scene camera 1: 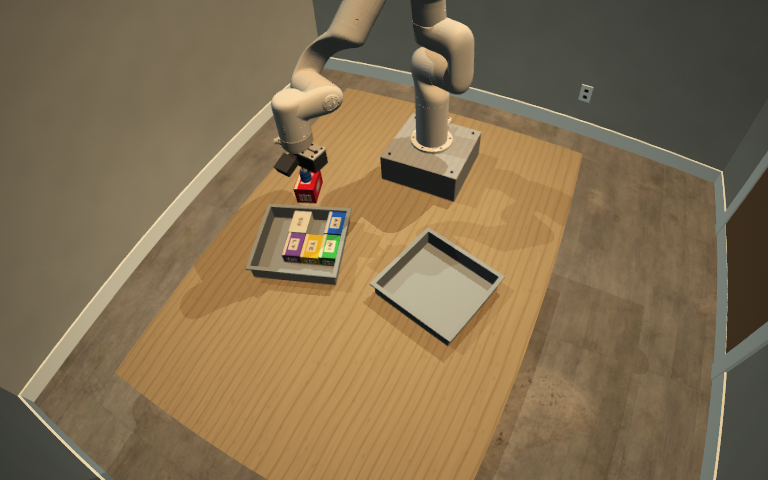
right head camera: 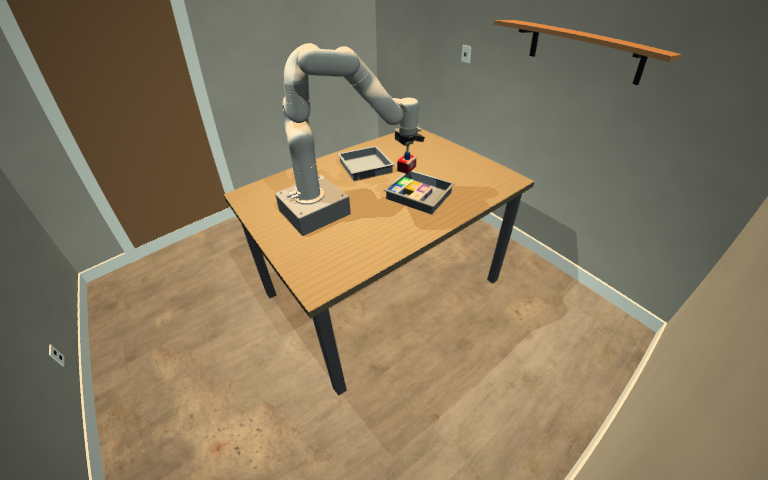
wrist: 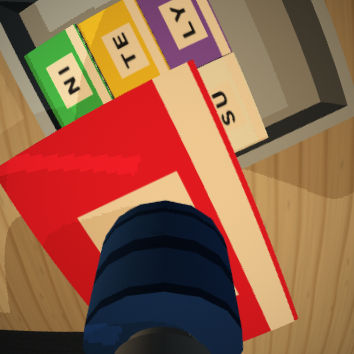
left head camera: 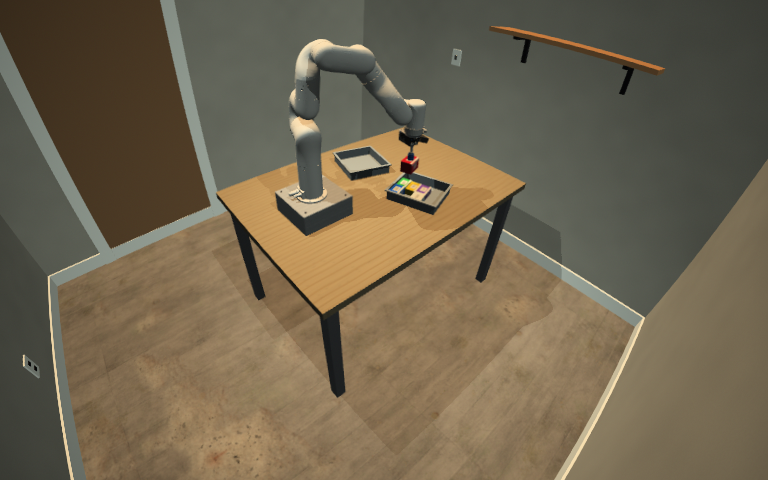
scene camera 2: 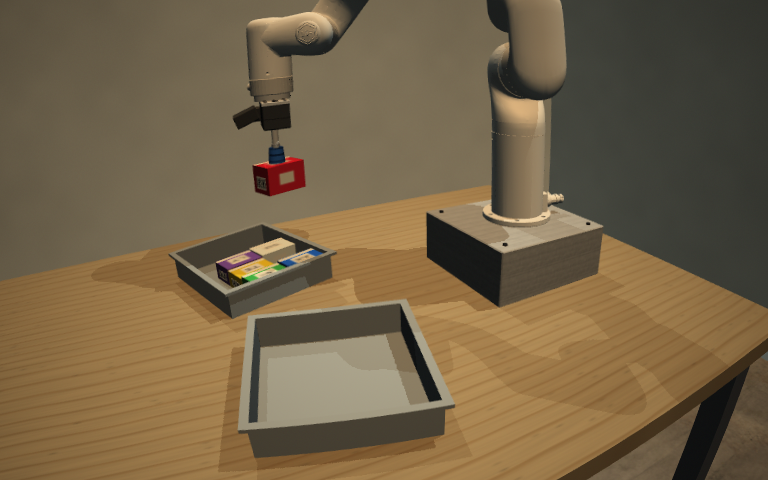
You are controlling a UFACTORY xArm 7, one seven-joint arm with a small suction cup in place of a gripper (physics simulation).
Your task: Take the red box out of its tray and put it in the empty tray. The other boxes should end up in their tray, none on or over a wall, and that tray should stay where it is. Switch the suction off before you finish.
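Frame: origin at the arm's base, x ahead, y left, z up, level; centimetres.
Where they show: hand, its tool point: [scene camera 1: 307, 181] [right head camera: 407, 160] [wrist: 164, 235] [left head camera: 410, 161] [scene camera 2: 277, 168]; arm's base, origin of its link: [scene camera 1: 431, 140] [right head camera: 309, 196] [left head camera: 311, 195] [scene camera 2: 516, 215].
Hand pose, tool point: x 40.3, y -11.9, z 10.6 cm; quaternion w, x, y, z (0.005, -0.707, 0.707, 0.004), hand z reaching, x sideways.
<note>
Things, the pixels of their top centre, and the offset from my tool point. "spot": a spot on its surface instead. Level surfaces: height alone.
- red box, centre of its top: [wrist: 161, 261] [scene camera 2: 277, 162] [scene camera 1: 306, 178] [right head camera: 407, 158] [left head camera: 410, 159] dx -0.1, dy +0.0, dz +1.1 cm
- tray with boxes, a spot on its surface: [scene camera 2: 198, 288] spot: dx +17.2, dy +3.8, dz -18.7 cm
- white box, centre of its top: [wrist: 223, 107] [scene camera 2: 271, 246] [scene camera 1: 300, 221] [right head camera: 416, 195] [left head camera: 417, 196] dx +2.4, dy -4.3, dz -15.9 cm
- blue box, centre of its top: [scene camera 2: 302, 257] [scene camera 1: 335, 222] [right head camera: 396, 188] [left head camera: 396, 188] dx -2.3, dy +4.7, dz -15.5 cm
- purple box, centre of its top: [wrist: 182, 20] [scene camera 2: 238, 259] [scene camera 1: 293, 244] [right head camera: 424, 188] [left head camera: 423, 189] dx +9.1, dy -0.8, dz -16.2 cm
- yellow box, centre of its top: [wrist: 124, 49] [scene camera 2: 252, 268] [scene camera 1: 311, 245] [right head camera: 414, 186] [left head camera: 413, 186] dx +6.8, dy +3.7, dz -16.4 cm
- green box, centre of its top: [wrist: 68, 80] [scene camera 2: 266, 273] [scene camera 1: 330, 246] [right head camera: 404, 182] [left head camera: 403, 182] dx +4.4, dy +8.2, dz -15.8 cm
- empty tray, centre of its top: [scene camera 2: 335, 355] [scene camera 1: 438, 280] [left head camera: 361, 158] [right head camera: 364, 158] dx -1.3, dy +37.5, dz -14.8 cm
- table, height of its surface: dz -19.8 cm
The red box [left head camera: 408, 164] [right head camera: 406, 164] [scene camera 1: 307, 189] [scene camera 2: 287, 177] [wrist: 115, 145] hangs in the air on my suction cup [scene camera 1: 305, 174] [scene camera 2: 276, 155] [wrist: 165, 260], above the level of the walls of the tray with boxes [scene camera 1: 257, 273] [scene camera 2: 198, 288]. In that tray sit a white box [scene camera 1: 300, 221] [scene camera 2: 274, 247], a blue box [scene camera 1: 335, 223], a purple box [scene camera 1: 293, 245] [wrist: 182, 30], a yellow box [scene camera 1: 312, 246] [wrist: 122, 50] and a green box [scene camera 1: 330, 246] [wrist: 70, 80], none on a wall. The empty tray [scene camera 1: 412, 314] [scene camera 2: 345, 421] stands apart.
The robot's base block [scene camera 1: 419, 175] [scene camera 2: 464, 260] stands on the table [scene camera 1: 271, 367] [scene camera 2: 113, 367], behind the empty tray in scene camera 2. A wooden wall shelf [left head camera: 577, 48] [right head camera: 586, 38] is fixed to the wall beyond the table.
</note>
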